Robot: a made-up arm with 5 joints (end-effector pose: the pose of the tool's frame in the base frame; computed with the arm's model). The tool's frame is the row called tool. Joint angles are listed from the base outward.
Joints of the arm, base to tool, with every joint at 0 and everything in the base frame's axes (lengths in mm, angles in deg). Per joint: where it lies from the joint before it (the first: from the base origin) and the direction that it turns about. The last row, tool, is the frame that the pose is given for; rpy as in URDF.
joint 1: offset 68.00 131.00 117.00 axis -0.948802 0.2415 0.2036
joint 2: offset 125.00 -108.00 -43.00 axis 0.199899 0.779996 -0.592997
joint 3: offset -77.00 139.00 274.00 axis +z
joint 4: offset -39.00 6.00 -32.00 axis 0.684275 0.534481 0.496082
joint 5: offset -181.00 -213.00 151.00 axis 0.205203 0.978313 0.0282
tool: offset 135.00 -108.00 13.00 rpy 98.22 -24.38 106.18
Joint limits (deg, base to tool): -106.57..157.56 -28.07..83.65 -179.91..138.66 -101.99..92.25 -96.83..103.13
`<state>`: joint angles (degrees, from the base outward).
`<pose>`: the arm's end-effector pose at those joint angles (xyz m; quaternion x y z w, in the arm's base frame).
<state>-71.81 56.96 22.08 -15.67 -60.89</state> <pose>0.0872 -0.5279 -0.0102 0.6136 -0.0896 0.7286 0.2908</pose>
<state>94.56 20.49 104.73 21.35 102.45</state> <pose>0.5305 0.1874 0.0631 -0.2053 -0.2684 0.8882 0.3112</pose>
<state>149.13 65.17 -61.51 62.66 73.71</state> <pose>0.0165 0.2098 -0.1369 0.7227 0.1389 0.1292 0.6646</pose>
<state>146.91 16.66 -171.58 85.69 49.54</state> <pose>0.0140 -0.0741 -0.0057 0.1473 0.5819 0.5710 0.5600</pose>
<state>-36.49 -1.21 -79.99 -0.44 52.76</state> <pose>-0.2385 0.1374 0.3336 -0.9072 0.2589 -0.3216 0.0811</pose>
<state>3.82 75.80 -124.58 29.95 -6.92</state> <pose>0.5022 0.2892 0.4904 0.6218 -0.2198 -0.3664 0.6564</pose>
